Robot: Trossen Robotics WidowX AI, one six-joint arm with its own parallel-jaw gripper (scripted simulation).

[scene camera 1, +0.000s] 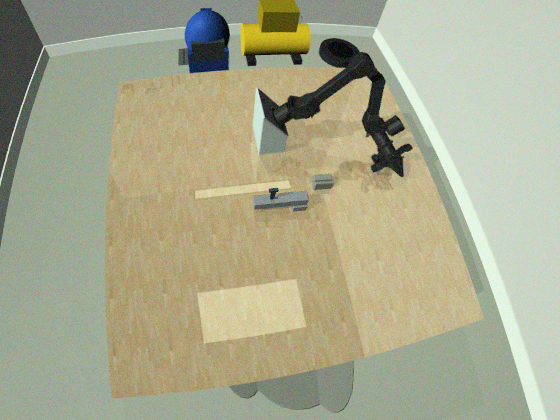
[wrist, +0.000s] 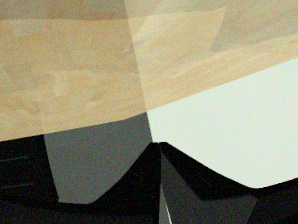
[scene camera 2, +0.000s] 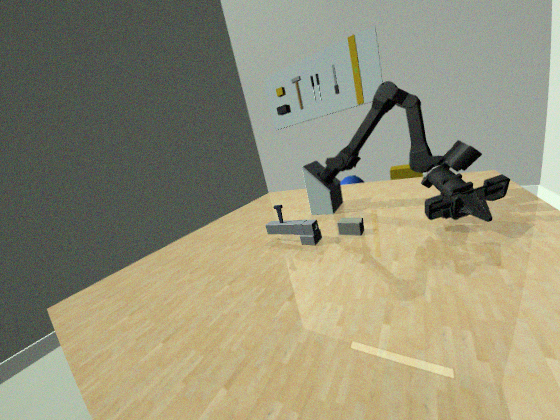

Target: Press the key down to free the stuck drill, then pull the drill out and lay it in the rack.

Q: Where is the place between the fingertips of my gripper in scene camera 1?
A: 402, 176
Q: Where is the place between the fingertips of my gripper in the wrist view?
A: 157, 150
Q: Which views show my gripper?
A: Scene camera 1, the wrist view and scene camera 2: all of them.
